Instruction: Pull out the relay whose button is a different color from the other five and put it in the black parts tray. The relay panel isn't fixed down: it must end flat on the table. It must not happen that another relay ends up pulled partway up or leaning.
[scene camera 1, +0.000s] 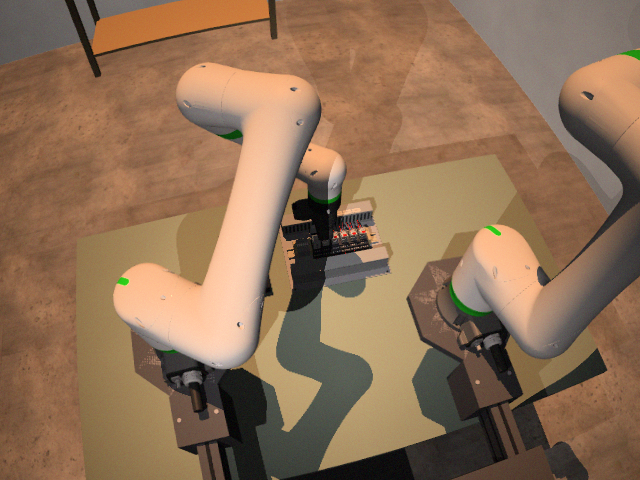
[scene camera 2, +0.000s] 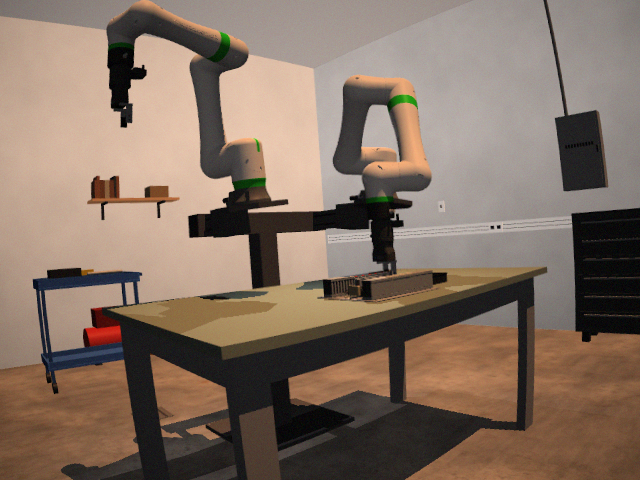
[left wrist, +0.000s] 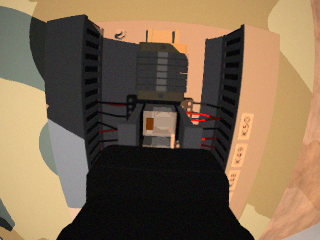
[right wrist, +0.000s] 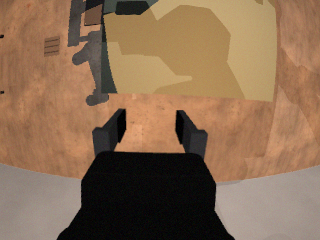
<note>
I see my left gripper (scene camera 2: 390, 279), my right gripper (scene camera 2: 126, 125) and a relay panel (scene camera 1: 308, 268).
The relay panel also shows in the left wrist view (left wrist: 86, 65). My left gripper is seen too in the left wrist view (left wrist: 159, 115). My right gripper is seen too in the right wrist view (right wrist: 150, 119). The right wrist view misses the relay panel: it is out of frame.
</note>
